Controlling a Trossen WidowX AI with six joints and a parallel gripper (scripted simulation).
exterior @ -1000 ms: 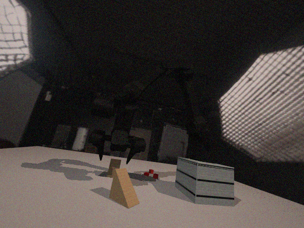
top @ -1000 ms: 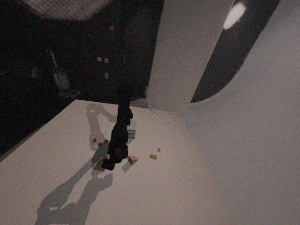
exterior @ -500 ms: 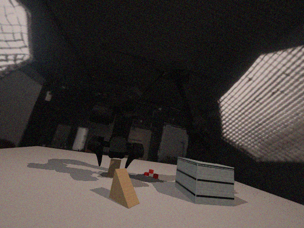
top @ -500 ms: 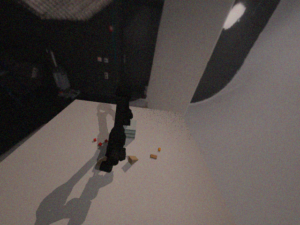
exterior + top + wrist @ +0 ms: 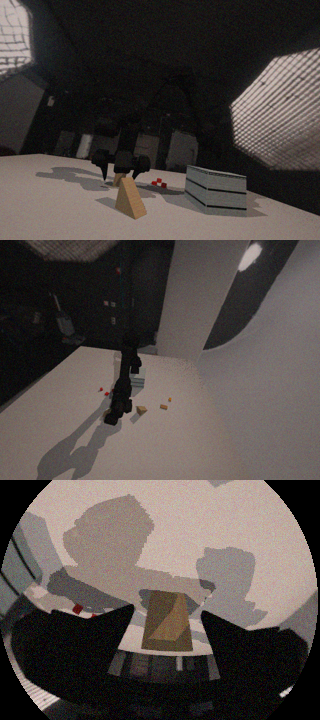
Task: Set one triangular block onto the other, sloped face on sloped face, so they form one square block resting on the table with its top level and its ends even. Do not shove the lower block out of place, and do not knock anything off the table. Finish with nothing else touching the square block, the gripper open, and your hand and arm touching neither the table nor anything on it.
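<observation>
Now: gripper tip 10 mm to the right of the tan triangular block. From my gripper tip the other things lie so: small orange piece 400 mm to the left, 110 mm behind, 10 mm below.
</observation>
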